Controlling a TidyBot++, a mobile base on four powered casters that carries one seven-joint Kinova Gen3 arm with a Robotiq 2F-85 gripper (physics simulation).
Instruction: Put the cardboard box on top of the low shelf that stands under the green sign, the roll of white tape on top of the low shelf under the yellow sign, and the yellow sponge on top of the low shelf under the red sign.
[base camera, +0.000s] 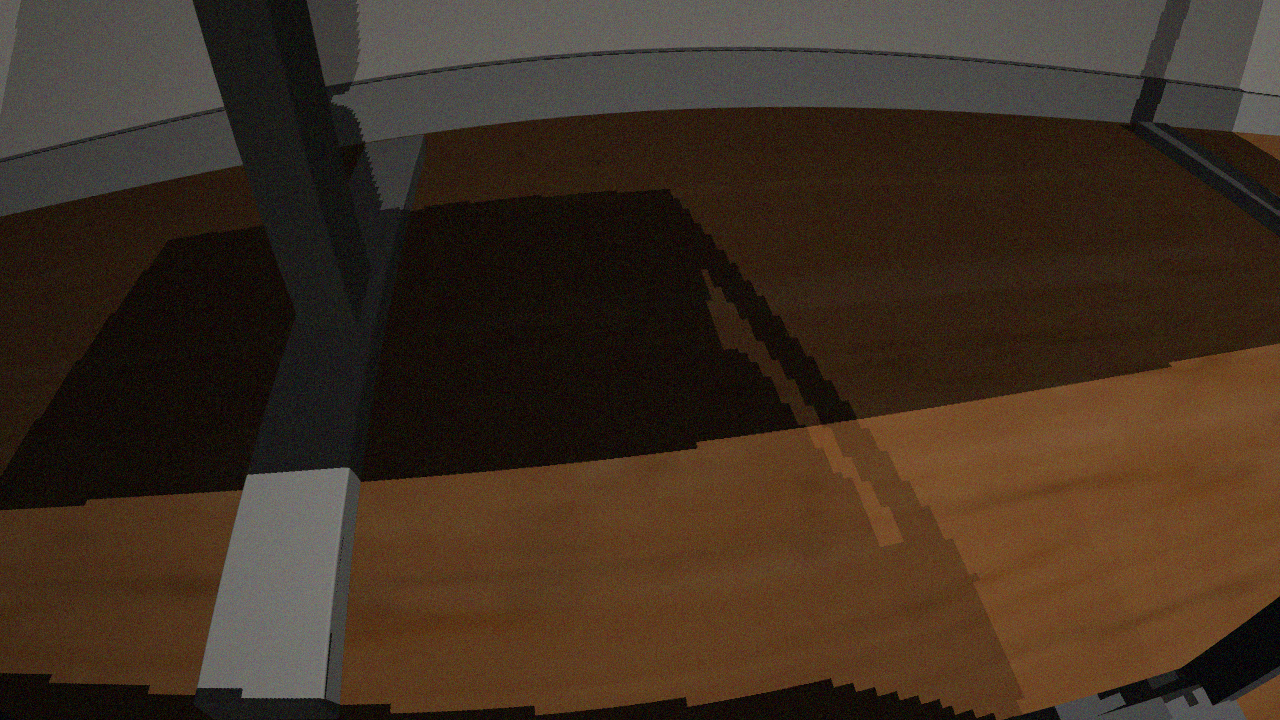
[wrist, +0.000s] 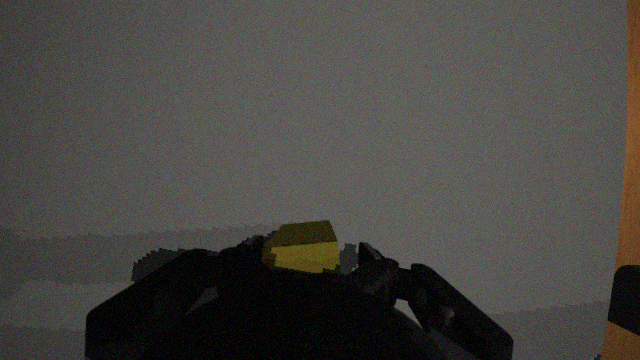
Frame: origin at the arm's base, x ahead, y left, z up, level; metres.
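Seen in the pictures: gripper, fingertip midpoint: (wrist: 310, 249).
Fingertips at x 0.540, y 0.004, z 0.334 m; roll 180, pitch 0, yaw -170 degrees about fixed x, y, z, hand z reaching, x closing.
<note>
A point is followed by its place in that frame.
In the wrist view the yellow sponge (wrist: 305, 253) @[x 0.546, y -0.012, z 0.385 m] lies on a grey surface, right in front of my gripper (wrist: 310, 249) @[x 0.540, y 0.004, z 0.334 m]. The gripper is open wide, with one dark finger on each side of the sponge. The fingers do not press on it. The lower part of the sponge is hidden behind the gripper body. The gripper does not show in the base camera view.
The base camera shows a wooden floor (base camera: 993, 515) @[x 0.309, y -0.247, z -0.397 m] with a large dark shadow, and a grey wall with a baseboard (base camera: 755, 84) @[x 1.000, y -0.222, z -0.361 m] at the back. A grey upright post (base camera: 280, 584) stands close at the left. A thinner dark post (base camera: 1155, 70) stands at the far right.
</note>
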